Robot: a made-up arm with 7 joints.
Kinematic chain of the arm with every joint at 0, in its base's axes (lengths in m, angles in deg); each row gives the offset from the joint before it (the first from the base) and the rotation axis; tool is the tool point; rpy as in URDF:
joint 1: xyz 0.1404 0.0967 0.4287 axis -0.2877 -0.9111 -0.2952
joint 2: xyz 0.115 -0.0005 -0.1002 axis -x
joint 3: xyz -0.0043 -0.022 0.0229 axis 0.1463 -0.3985 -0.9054
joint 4: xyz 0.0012 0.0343 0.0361 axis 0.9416 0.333 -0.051
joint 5: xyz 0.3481 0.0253 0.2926 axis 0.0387 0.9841 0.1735
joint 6: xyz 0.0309 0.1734 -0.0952 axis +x
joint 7: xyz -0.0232 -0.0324 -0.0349 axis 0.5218 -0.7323 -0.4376
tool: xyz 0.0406 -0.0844 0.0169 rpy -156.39 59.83 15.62
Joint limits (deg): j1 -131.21..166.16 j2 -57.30..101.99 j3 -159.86..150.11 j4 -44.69..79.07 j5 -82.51..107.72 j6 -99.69..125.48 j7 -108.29..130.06
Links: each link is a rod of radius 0.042 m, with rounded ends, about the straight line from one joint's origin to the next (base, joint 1, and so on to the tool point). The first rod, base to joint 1, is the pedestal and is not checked.
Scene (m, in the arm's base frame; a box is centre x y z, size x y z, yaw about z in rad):
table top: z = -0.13
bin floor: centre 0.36 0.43 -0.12 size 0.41 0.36 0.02 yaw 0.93
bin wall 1: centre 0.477 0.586 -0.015 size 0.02 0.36 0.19 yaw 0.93
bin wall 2: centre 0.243 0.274 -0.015 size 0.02 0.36 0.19 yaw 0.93
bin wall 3: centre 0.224 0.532 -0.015 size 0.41 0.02 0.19 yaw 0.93
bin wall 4: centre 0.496 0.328 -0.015 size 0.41 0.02 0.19 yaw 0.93
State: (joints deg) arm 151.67 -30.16 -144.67 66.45 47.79 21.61 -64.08
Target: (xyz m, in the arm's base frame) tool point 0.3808 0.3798 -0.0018
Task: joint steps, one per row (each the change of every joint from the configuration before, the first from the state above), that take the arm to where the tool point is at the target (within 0.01 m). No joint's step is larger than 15 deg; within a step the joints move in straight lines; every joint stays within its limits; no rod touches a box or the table.
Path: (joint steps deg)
1: -14.31 -0.13 4.61 -2.57 -13.73 5.28 -4.07
2: -14.31 -0.14 4.60 -2.56 -13.73 5.29 -4.07
3: -14.32 -0.13 4.61 -2.57 -13.73 5.28 -4.07
4: -14.31 -0.13 4.60 -2.57 -13.73 5.29 -4.06
5: -4.83 4.12 -6.08 -0.35 -13.91 2.51 -2.33
6: -4.84 4.12 -6.08 -0.34 -13.91 2.51 -2.33
7: -4.83 4.13 -6.08 -0.35 -13.91 2.52 -2.33

